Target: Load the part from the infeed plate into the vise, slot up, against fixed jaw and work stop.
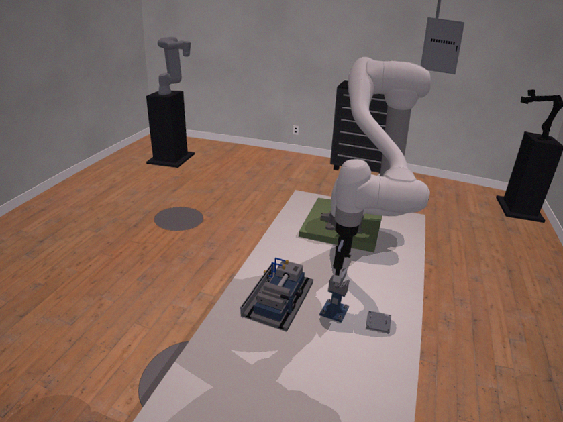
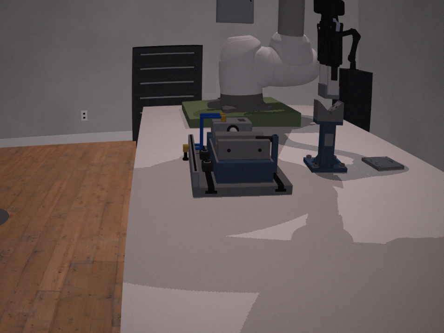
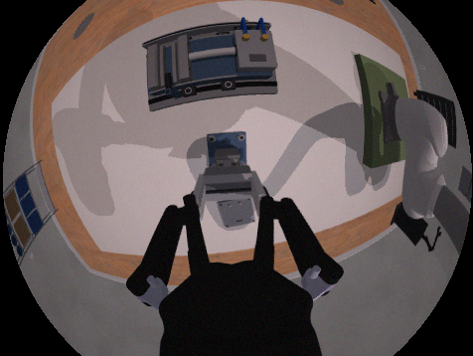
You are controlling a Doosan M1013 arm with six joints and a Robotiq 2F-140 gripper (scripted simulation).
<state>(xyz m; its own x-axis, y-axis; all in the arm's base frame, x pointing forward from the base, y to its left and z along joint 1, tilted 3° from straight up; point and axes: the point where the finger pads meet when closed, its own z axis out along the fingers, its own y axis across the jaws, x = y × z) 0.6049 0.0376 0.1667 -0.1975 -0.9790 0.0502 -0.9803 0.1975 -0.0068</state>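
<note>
Right now my hand is 2 cm above the grey part. Round my hand: vise 1 cm behind, 22 cm to the right, 17 cm below.
</note>
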